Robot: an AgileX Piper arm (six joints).
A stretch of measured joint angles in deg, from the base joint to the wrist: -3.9, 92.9, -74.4, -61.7, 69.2, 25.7; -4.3, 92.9, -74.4, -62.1, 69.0, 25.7; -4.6, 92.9, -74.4, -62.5, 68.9, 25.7; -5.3, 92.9, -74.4, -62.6, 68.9, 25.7; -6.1, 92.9, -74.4, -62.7, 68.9, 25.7; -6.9, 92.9, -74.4, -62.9, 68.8, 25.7; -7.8, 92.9, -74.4, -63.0, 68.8, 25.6; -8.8, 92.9, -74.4, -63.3, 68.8, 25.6; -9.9, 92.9, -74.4, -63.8, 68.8, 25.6; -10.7, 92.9, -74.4, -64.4, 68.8, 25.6; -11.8, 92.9, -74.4, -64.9, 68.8, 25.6; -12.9, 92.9, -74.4, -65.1, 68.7, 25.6; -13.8, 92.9, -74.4, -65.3, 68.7, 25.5; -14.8, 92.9, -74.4, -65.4, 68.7, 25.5
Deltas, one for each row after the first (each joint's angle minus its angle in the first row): -0.4, 0.0, 0.0, -0.4, -0.2, 0.0; -0.7, 0.0, 0.0, -0.8, -0.3, 0.0; -1.4, 0.0, 0.0, -0.9, -0.3, 0.0; -2.2, 0.0, 0.0, -1.0, -0.3, 0.0; -3.0, 0.0, 0.0, -1.2, -0.4, 0.0; -3.9, 0.0, 0.0, -1.3, -0.4, -0.1; -4.9, 0.0, 0.0, -1.6, -0.4, -0.1; -6.0, 0.0, 0.0, -2.1, -0.4, -0.1; -6.8, 0.0, 0.0, -2.7, -0.4, -0.1; -7.9, 0.0, 0.0, -3.2, -0.4, -0.1; -9.0, 0.0, 0.0, -3.4, -0.5, -0.1; -9.9, 0.0, 0.0, -3.6, -0.5, -0.2; -10.9, 0.0, 0.0, -3.7, -0.5, -0.2
